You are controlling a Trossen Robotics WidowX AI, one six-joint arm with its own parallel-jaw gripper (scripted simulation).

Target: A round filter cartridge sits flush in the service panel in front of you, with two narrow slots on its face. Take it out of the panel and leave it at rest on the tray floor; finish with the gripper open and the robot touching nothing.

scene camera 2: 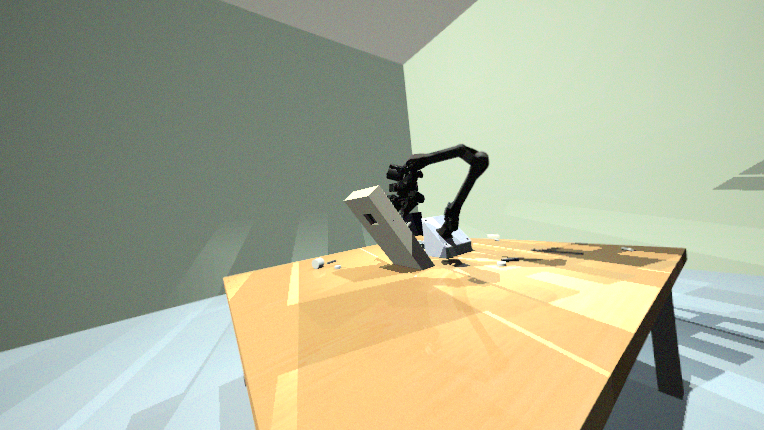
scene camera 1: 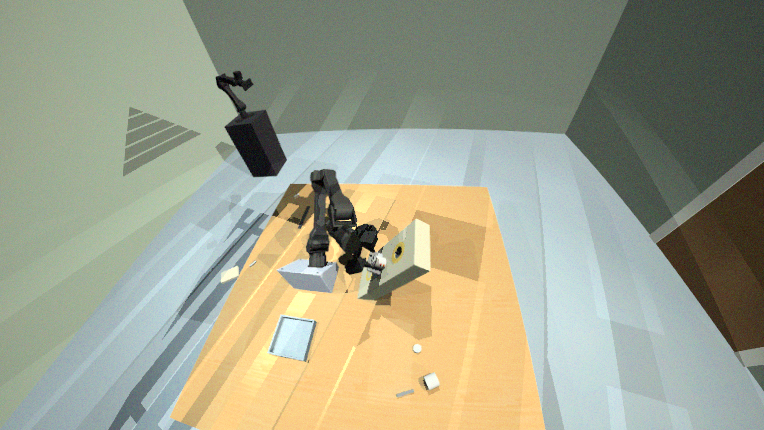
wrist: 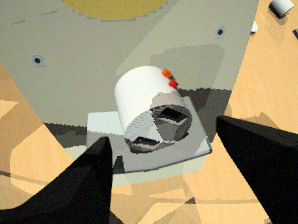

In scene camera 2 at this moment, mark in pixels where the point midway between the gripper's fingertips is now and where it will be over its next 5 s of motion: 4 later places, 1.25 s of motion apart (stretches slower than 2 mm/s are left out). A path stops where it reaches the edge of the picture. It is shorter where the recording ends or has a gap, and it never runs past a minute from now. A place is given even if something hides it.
The gripper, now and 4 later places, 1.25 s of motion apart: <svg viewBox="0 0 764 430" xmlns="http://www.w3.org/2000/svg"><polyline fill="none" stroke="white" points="398,217 396,222 389,201 388,205 411,230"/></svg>
